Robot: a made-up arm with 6 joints.
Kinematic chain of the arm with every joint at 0, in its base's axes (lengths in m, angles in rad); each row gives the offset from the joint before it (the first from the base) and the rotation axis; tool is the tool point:
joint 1: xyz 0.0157 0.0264 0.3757 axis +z
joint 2: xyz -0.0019 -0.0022 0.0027 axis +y
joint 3: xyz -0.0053 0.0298 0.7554 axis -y
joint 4: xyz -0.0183 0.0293 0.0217 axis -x
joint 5: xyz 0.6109 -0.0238 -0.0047 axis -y
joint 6: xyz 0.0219 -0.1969 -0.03 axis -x
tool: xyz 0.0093 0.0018 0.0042
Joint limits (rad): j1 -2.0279..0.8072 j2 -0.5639..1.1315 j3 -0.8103..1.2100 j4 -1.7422..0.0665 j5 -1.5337..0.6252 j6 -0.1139..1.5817
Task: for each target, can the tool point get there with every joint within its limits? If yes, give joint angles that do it. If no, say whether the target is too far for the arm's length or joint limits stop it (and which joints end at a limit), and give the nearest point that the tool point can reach.
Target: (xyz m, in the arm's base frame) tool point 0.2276 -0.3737 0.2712
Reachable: yes | joints -1.0809 0.7816 -0.6073 -1.1381 -0.0223 1.2491
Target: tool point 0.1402 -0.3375 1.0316
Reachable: yes | joints -1.2019 -0.3431 -0.1398 -1.0659 -0.1020 1.0435
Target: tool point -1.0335 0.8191 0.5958
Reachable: no: joint limits stop it (at a limit: joint 1, joint 2, joint 3, joint 4, joint 6) | nearest point -0.0097 0.2045 0.6938 | short by 1.198 m
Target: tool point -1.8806 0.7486 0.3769
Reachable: no: too far | nearest point -0.3526 -0.3509 0.3744 | short by 1.882 m
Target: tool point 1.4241 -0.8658 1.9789
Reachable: no: too far | nearest point 0.8573 -0.5067 1.3355 | short by 0.930 m
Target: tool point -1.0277 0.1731 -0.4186
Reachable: no: joint limits stop it (at a limit: joint 1, joint 2, joint 5, joint 6) | nearest point -0.3467 -0.3422 0.0997 | short by 0.999 m
